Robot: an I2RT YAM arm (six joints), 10 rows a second.
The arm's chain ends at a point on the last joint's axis. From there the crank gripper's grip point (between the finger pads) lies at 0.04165 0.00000 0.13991 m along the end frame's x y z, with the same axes.
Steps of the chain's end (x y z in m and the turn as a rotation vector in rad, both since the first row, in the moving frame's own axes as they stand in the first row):
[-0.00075 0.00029 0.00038 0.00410 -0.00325 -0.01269]
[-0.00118 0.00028 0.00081 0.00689 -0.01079 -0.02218]
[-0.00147 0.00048 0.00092 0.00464 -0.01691 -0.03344]
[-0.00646 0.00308 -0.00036 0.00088 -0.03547 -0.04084]
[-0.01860 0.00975 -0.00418 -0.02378 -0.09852 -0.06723]
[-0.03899 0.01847 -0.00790 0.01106 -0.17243 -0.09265]
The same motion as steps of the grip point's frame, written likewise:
[-0.00121 -0.00081 0.00051 0.00410 -0.00325 -0.01269]
[-0.00271 -0.00159 0.00124 0.00689 -0.01079 -0.02218]
[-0.00388 -0.00152 0.00160 0.00464 -0.01691 -0.03344]
[-0.01148 0.00136 0.00103 0.00088 -0.03547 -0.04084]
[-0.03253 0.01079 -0.00077 -0.02378 -0.09852 -0.06723]
[-0.06383 0.01417 -0.00287 0.01106 -0.17243 -0.09265]

